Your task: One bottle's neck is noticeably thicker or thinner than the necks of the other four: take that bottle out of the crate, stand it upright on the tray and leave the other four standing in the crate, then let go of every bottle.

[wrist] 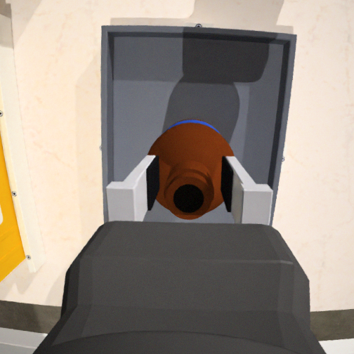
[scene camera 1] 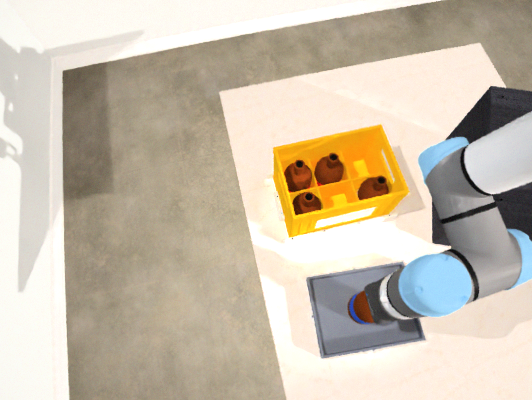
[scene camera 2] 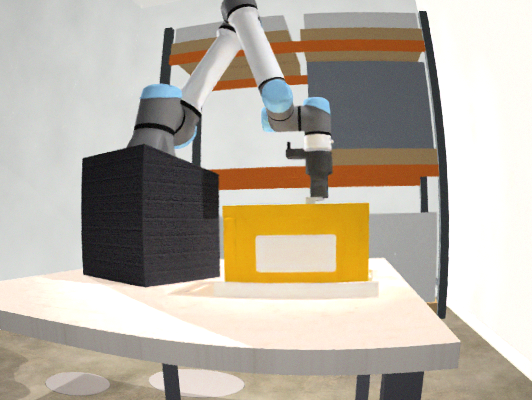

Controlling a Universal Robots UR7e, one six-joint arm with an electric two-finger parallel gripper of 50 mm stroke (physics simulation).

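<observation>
A brown bottle with a blue band stands upright on the grey tray. My gripper is open around its neck, with a gap between each finger and the neck. In the second scene view the gripper shows above the far side of the crate, and the bottle is hidden there. The yellow crate holds the other brown bottles: two in the back row, and two in the front row. Those four stand in their compartments.
The crate stands beside the tray on the pale table. The arm's black pedestal stands at the table's side, near the crate. A shelf rack stands behind the table.
</observation>
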